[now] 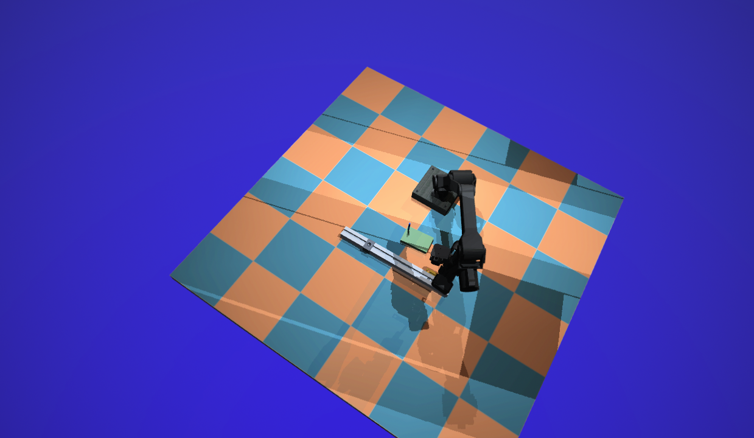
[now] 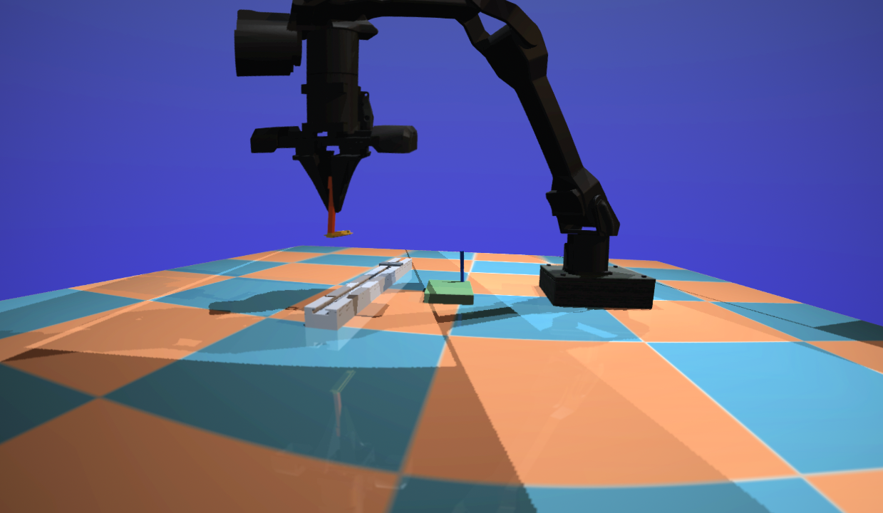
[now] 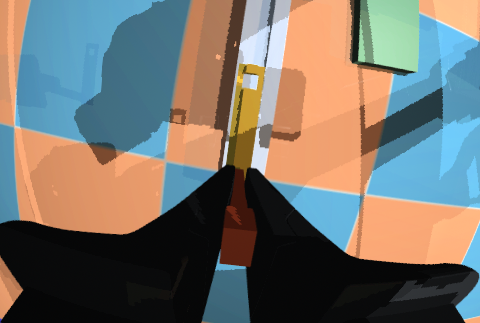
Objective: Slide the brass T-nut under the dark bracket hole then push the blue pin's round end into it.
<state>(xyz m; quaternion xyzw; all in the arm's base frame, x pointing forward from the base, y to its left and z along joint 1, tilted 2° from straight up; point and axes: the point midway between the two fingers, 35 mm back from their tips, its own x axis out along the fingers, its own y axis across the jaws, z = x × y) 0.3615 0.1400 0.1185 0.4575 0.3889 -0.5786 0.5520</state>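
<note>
The brass T-nut is 2 cm to the right of my gripper tip. Round my gripper tip: green tray: 16 cm to the right, 15 cm behind, 12 cm below; then blue pin: 18 cm to the right, 17 cm behind, 10 cm below.
</note>
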